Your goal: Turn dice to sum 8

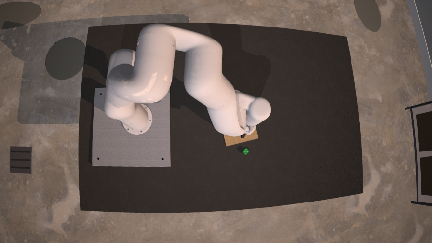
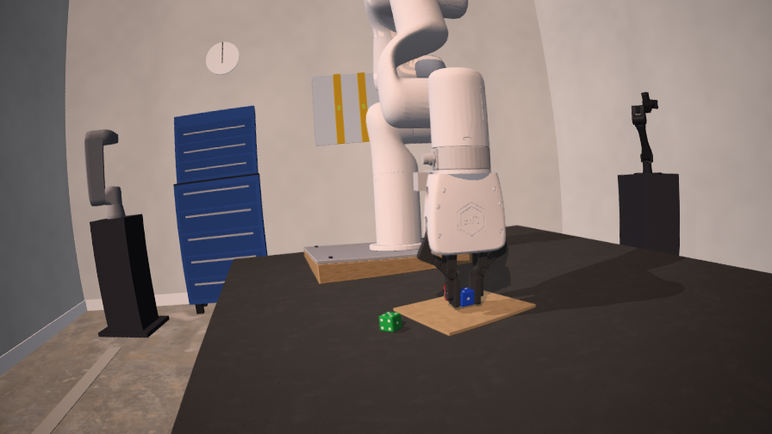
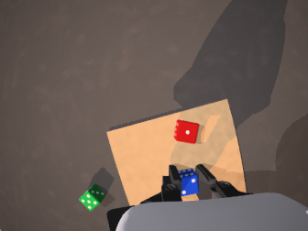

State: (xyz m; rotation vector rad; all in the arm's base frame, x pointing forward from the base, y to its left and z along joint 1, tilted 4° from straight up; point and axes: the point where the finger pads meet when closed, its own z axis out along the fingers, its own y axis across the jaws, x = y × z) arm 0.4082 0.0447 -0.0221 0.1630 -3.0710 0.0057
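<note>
Now: hand 10 mm above the blue die. The rest, counted from my hand: tan mat 30 mm below; green die 100 mm to the right, 40 mm ahead, 20 mm below; red die 50 mm behind, 20 mm below, 10 mm to the right.
</note>
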